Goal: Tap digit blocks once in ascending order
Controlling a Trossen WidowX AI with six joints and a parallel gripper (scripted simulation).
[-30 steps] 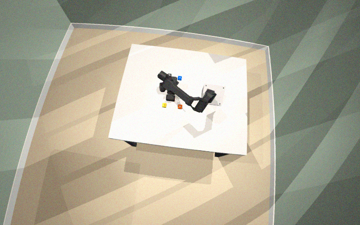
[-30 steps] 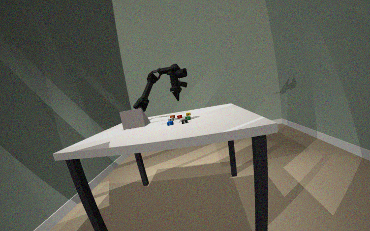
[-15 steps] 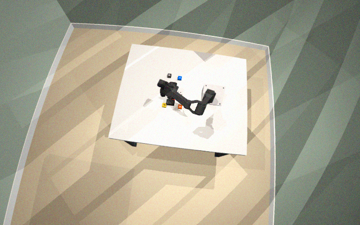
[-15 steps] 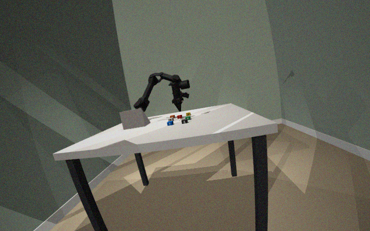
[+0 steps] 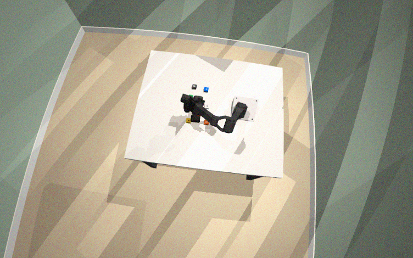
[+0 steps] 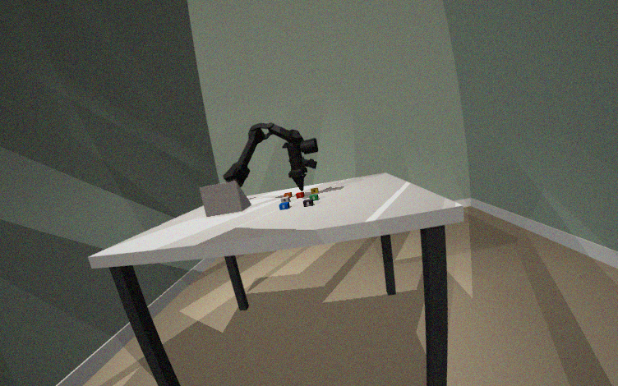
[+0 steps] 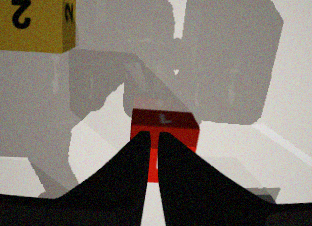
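The red block lies 10 mm behind my gripper tip, 10 mm to the right of it and 20 mm below it. Round my gripper tip: yellow block 40 mm ahead, 60 mm to the left, 20 mm below; white block 60 mm behind, 80 mm to the right, 20 mm below; orange block 80 mm behind, 40 mm to the left, 20 mm below.
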